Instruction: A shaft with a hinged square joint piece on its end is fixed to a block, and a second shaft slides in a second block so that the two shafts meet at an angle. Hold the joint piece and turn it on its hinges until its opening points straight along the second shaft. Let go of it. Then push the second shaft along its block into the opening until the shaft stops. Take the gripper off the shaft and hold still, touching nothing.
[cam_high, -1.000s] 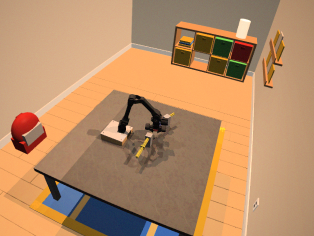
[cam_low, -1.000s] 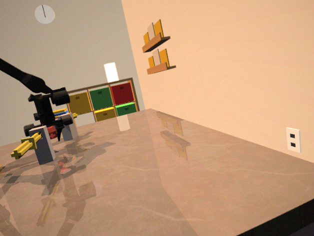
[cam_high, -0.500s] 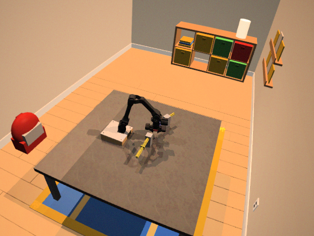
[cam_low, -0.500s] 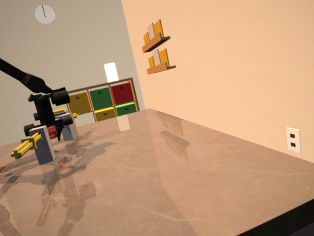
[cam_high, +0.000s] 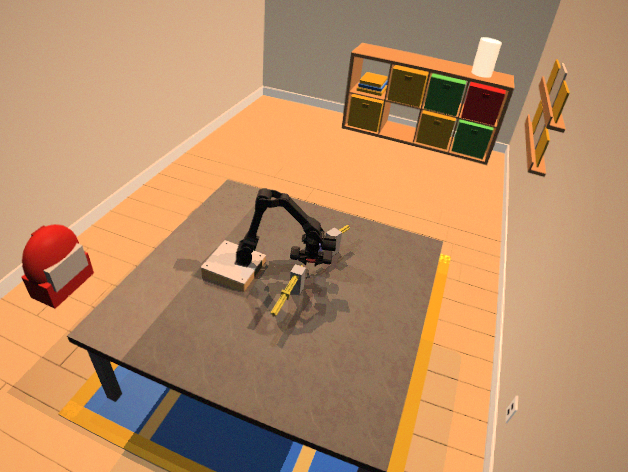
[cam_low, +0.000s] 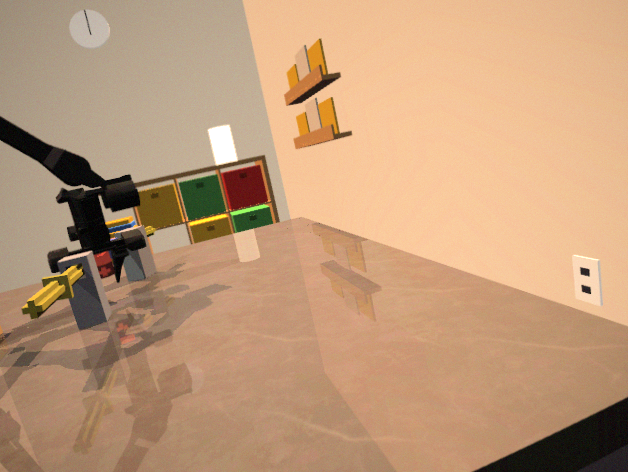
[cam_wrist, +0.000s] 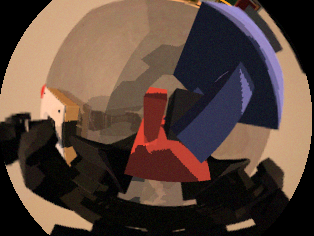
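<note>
The red square joint piece lies 50 mm above my gripper tip.
</note>
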